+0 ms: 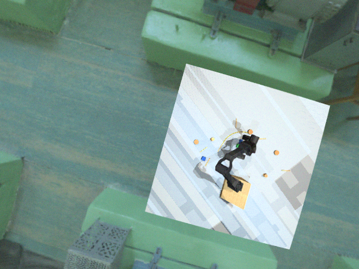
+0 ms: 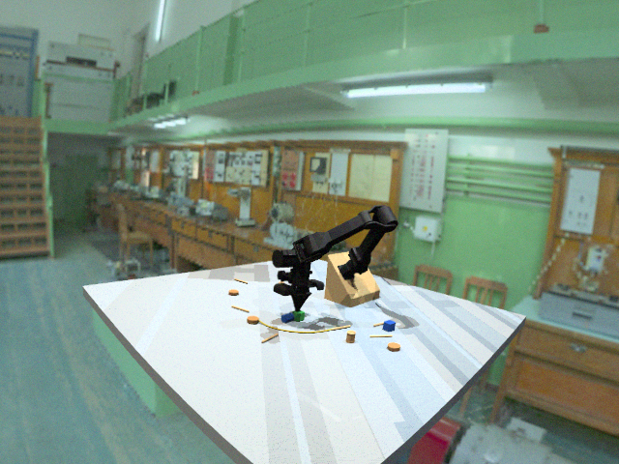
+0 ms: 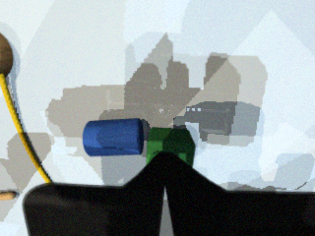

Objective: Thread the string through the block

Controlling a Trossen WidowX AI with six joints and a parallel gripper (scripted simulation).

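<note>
Right now the green cube is 2 cm below my gripper tip. From my gripper tip the other things lie so: round wooden button: 14 cm ahead, 6 cm to the right, 2 cm below; then blue cylinder: 4 cm ahead, 1 cm to the right, 2 cm below; then thin wooden stick: 5 cm behind, 14 cm to the left, 3 cm below.
</note>
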